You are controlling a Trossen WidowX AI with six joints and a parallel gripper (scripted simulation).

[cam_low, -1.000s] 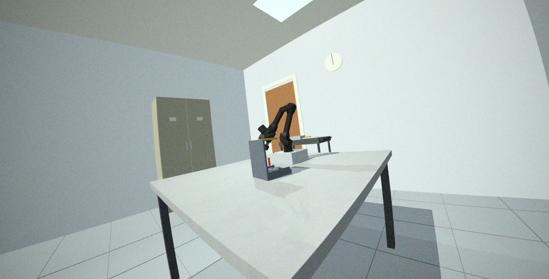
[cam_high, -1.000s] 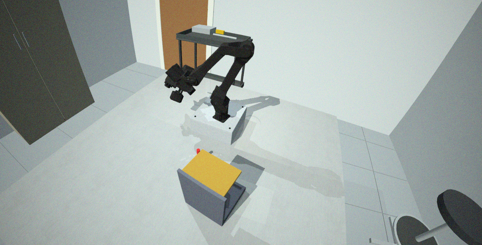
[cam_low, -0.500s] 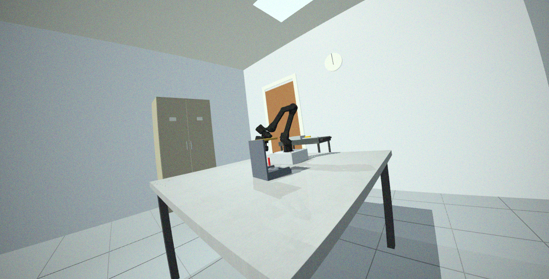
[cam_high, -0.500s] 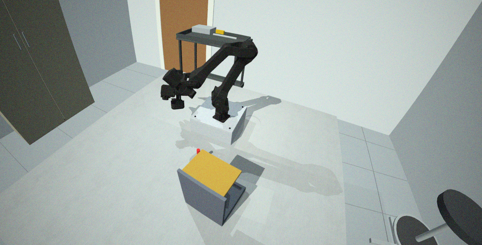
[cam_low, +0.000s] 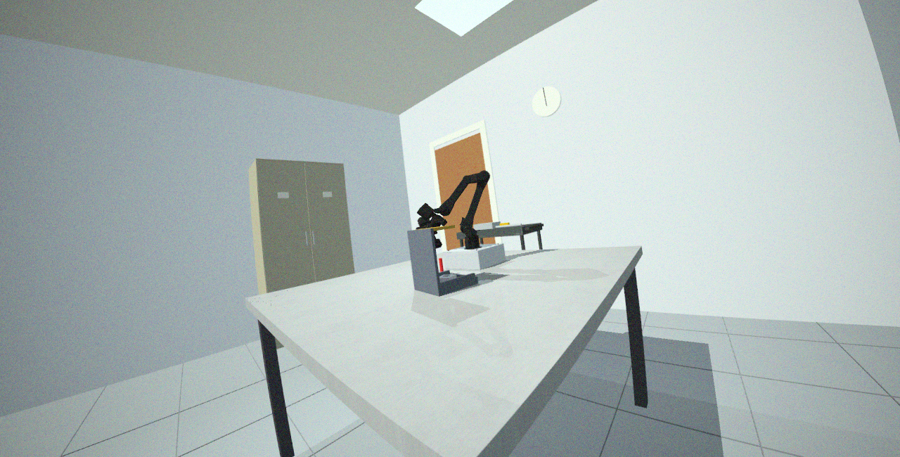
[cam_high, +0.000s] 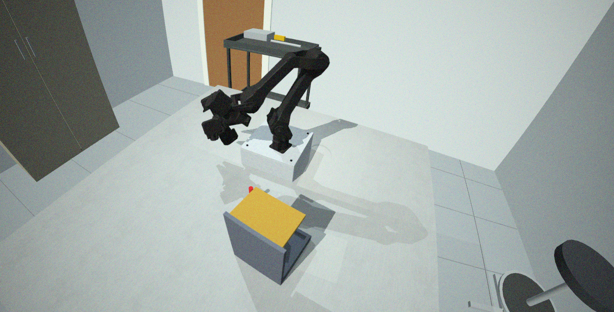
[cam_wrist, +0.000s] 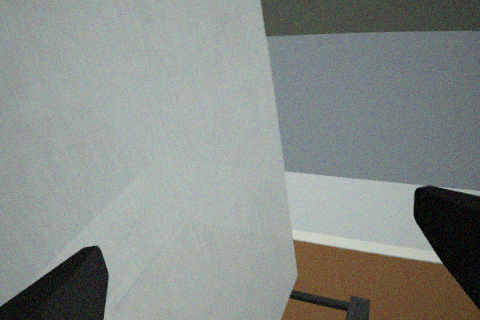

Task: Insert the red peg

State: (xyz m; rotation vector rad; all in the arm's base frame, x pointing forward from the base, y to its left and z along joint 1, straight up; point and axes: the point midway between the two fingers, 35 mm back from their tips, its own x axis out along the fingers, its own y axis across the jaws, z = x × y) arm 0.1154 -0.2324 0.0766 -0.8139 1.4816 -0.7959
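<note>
The red peg is 11 cm ahead of my gripper tip, 30 cm to the left of it and 10 cm below it. The rest, counted from my gripper tip: yellow roof: 23 cm ahead, 46 cm to the left, 7 cm above.
</note>
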